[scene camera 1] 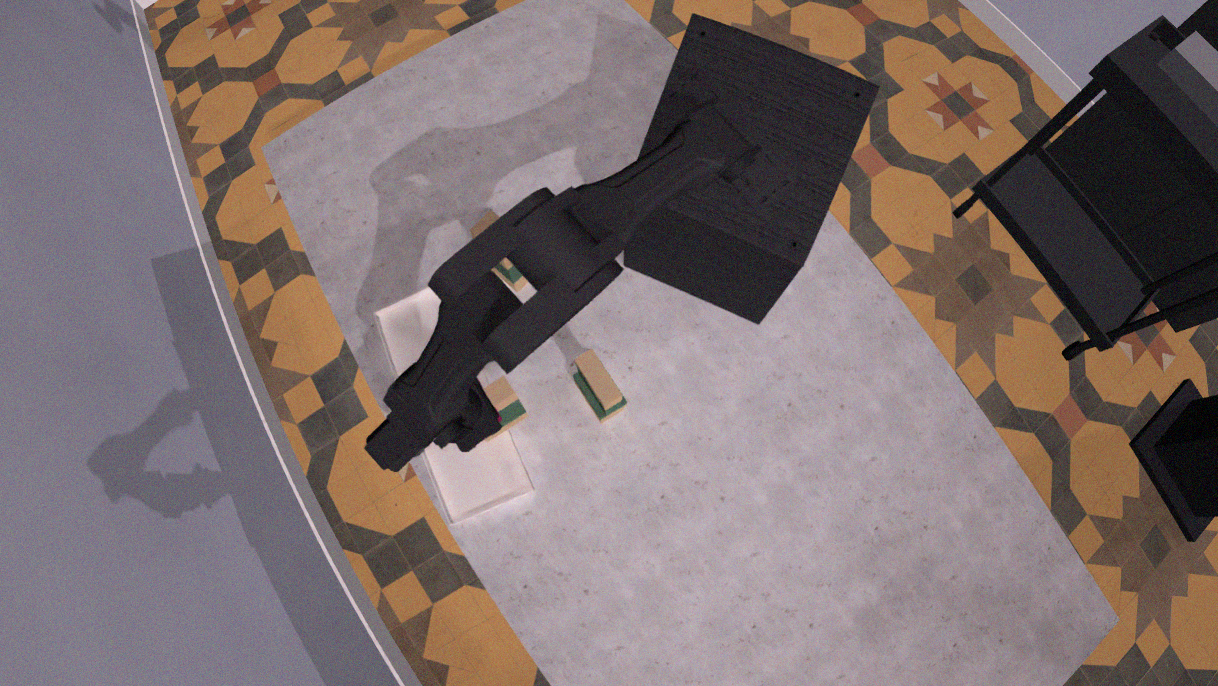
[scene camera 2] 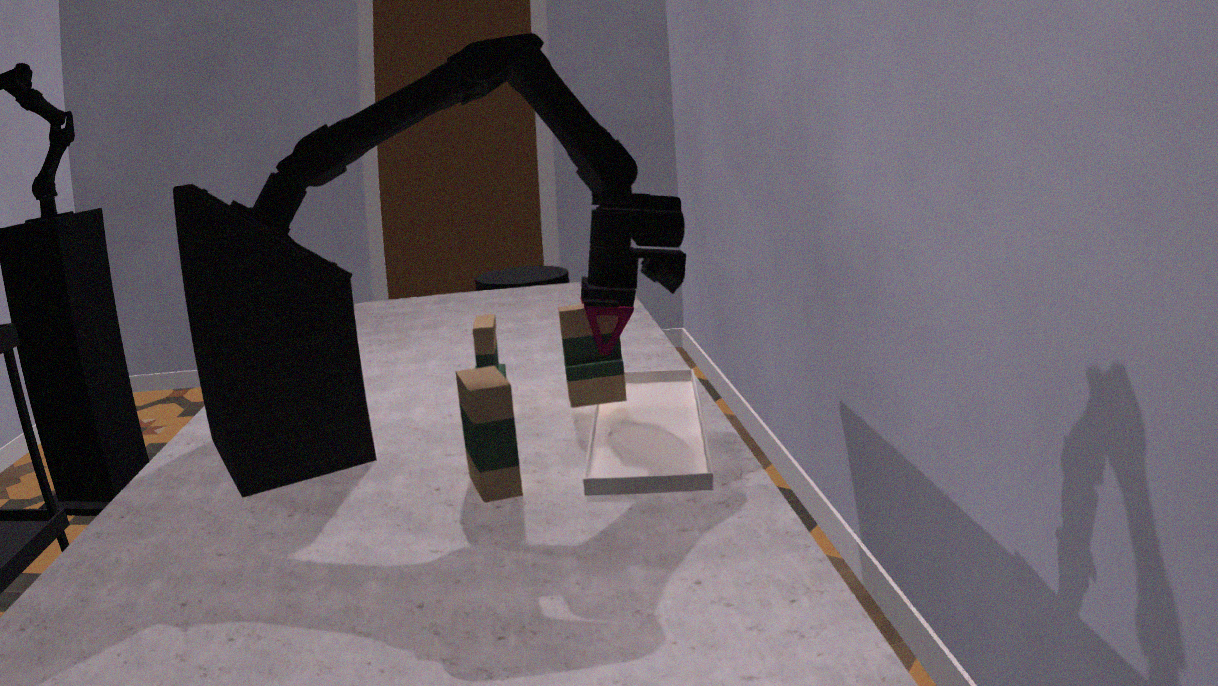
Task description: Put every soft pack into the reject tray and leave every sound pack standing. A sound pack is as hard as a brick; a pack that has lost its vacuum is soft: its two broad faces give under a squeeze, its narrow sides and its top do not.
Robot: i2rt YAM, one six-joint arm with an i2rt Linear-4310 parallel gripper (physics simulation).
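Where they show: gripper, fingertip midpoint: (scene camera 1: pixel 484 414) (scene camera 2: pixel 603 352); arm's base, origin of the base link: (scene camera 1: pixel 730 138) (scene camera 2: pixel 264 230).
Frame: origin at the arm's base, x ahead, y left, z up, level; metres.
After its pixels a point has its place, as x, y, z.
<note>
My gripper (scene camera 1: pixel 496 417) @(0.464, 0.094, -0.235) (scene camera 2: pixel 606 336) @(0.464, 0.094, -0.235) points down and is shut on a tan pack with a green band (scene camera 1: pixel 509 414) @(0.431, 0.110, -0.246) (scene camera 2: pixel 594 390) @(0.446, 0.069, -0.284). The held pack is upright and overlaps the edge of the white reject tray (scene camera 1: pixel 481 485) @(0.536, 0.171, -0.326) (scene camera 2: pixel 647 484) @(0.490, -0.184, -0.317) in both views. Whether it touches the tray is not clear. Another pack (scene camera 1: pixel 603 383) @(0.290, 0.154, -0.188) (scene camera 2: pixel 484 336) @(0.294, 0.102, -0.202) stands apart on the table, partly hidden in scene camera 2. A further pack (scene camera 1: pixel 512 276) @(0.318, -0.092, -0.260) (scene camera 2: pixel 490 443) @(0.315, -0.177, -0.255) stands nearer scene camera 2; the arm covers much of it in scene camera 1. Softness cannot be seen.
The black arm base (scene camera 1: pixel 750 144) @(0.027, 0.055, 0.070) (scene camera 2: pixel 272 357) @(0.031, -0.106, -0.154) stands on the grey table (scene camera 1: pixel 767 511) @(0.160, 0.453, -0.329) (scene camera 2: pixel 383 613) @(0.213, -0.416, -0.329). A wall (scene camera 1: pixel 68 340) (scene camera 2: pixel 937 213) runs along the tray side. A dark stool (scene camera 2: pixel 521 276) is beyond the far table end. Another dark arm (scene camera 2: pixel 52 153) stands at the left.
</note>
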